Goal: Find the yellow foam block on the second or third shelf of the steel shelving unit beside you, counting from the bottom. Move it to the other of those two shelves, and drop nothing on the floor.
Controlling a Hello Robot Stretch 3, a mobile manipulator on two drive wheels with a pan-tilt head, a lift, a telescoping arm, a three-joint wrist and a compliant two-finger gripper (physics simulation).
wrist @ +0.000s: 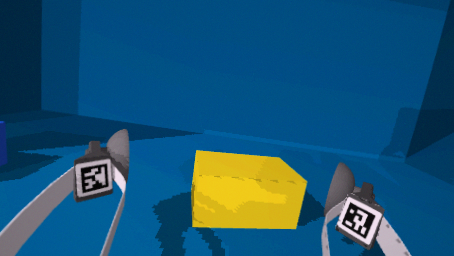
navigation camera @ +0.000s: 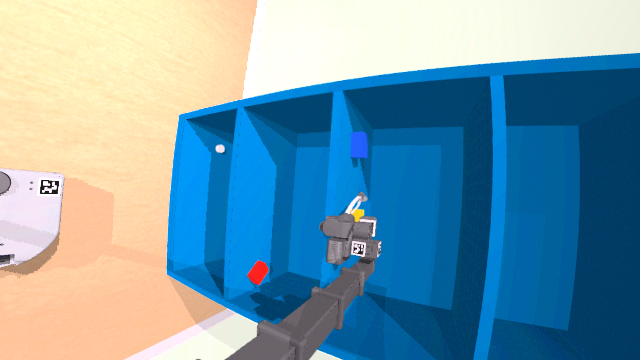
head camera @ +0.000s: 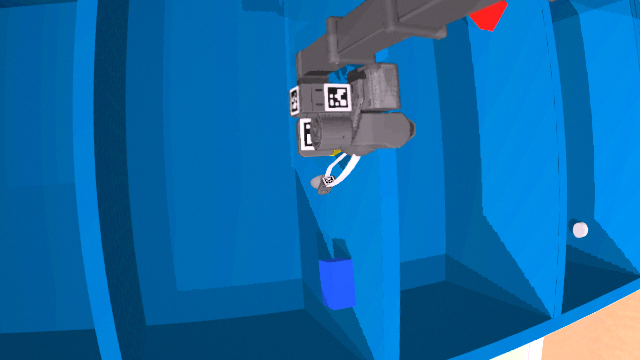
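Places are measured from the robot's base along level axes (x right, y ahead, z up), in metres.
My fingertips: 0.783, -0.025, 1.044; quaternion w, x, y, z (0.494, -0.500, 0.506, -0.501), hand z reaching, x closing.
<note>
For each thing: its top centre in the pictures, then the offset to it from my fingertips, as dx, dy, dz. "spot": a spot on its surface instead.
- yellow foam block, top centre: [head camera: 314, 129] [navigation camera: 361, 223] +0.030, -0.016, -0.008
- bottom, surface spot: [navigation camera: 336, 115] spot: -0.138, +0.341, -0.068
- blue block, top centre: [head camera: 326, 284] [navigation camera: 365, 145] +0.009, +0.274, -0.008
- red block, top centre: [head camera: 481, 8] [navigation camera: 261, 273] +0.033, -0.322, -0.465
- white round object, top centre: [head camera: 578, 230] [navigation camera: 221, 148] +0.110, +0.311, -0.943
The yellow foam block [head camera: 336, 152] [navigation camera: 358, 215] [wrist: 245, 200] lies on the third shelf from the bottom [navigation camera: 336, 115] of the shelving unit, which looks blue in these views. The wrist hides most of the block in the head camera view. My gripper [wrist: 229, 165] is open and low over that shelf. In the wrist view the block shows between the two fingertips, with a gap on each side, wider on the left; neither finger appears to touch it. The second shelf from the bottom [navigation camera: 250, 200] is the compartment beside it, nearer the floor.
A blue block [head camera: 338, 284] [navigation camera: 359, 145] lies on the same shelf, off the gripper's left side. A red block [head camera: 489, 16] [navigation camera: 258, 272] lies on the second shelf. A white round object [head camera: 580, 230] [navigation camera: 220, 149] is on the bottom shelf. The side panels and the board above enclose the arm.
</note>
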